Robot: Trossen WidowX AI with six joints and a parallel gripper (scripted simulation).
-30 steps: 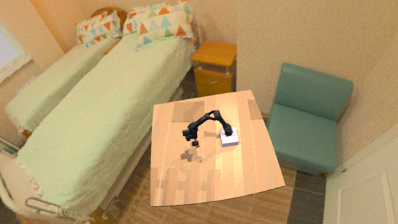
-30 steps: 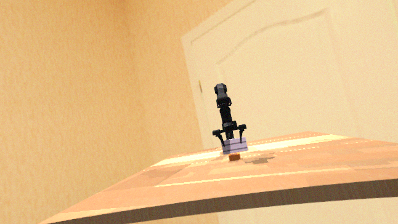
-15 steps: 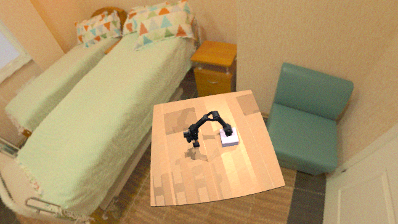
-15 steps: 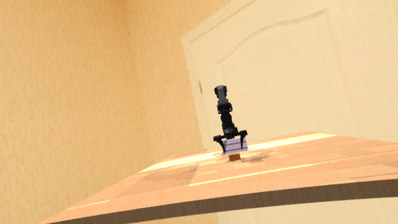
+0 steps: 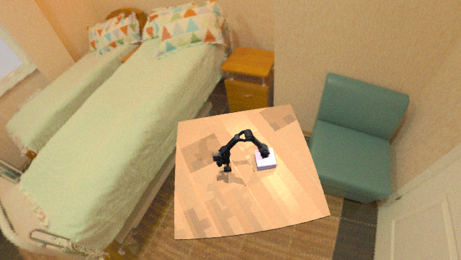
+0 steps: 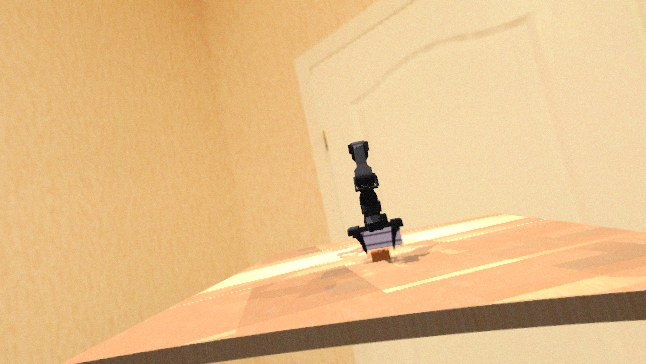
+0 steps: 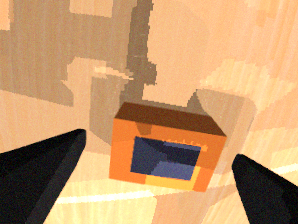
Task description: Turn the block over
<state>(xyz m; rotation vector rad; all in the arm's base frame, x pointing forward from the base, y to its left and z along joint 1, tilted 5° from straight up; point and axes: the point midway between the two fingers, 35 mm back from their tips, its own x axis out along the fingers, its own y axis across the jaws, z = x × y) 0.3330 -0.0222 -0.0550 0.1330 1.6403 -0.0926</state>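
Now: gripper tip right at the orange block.
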